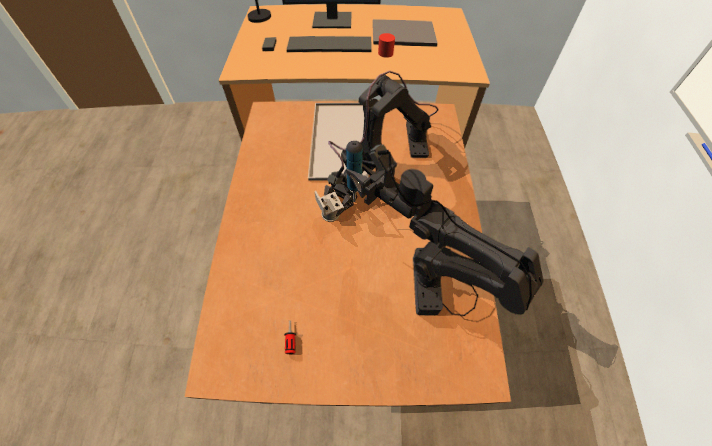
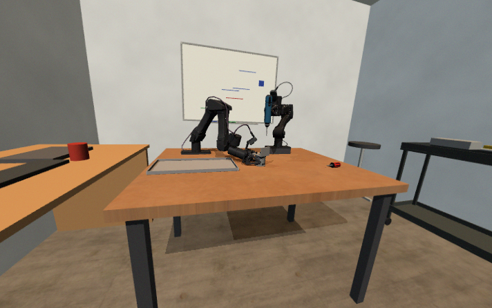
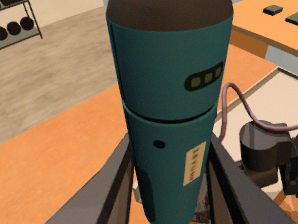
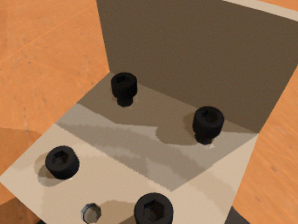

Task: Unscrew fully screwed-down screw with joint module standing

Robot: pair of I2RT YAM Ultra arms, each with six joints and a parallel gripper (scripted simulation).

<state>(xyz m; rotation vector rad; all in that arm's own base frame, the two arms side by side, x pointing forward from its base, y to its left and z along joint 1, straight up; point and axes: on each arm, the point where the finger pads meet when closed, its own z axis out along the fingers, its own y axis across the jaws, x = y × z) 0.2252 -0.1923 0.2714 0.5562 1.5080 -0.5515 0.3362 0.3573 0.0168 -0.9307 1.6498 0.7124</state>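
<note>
The l-shaped bracket lies 5 cm above my right hand. The rest, counted from my right hand: small red screwdriver 8 cm ahead, 43 cm to the left, 1 cm below; then grey bit 8 cm behind, 6 cm to the left, 16 cm above; then grey tray 36 cm to the right, 2 cm below.
</note>
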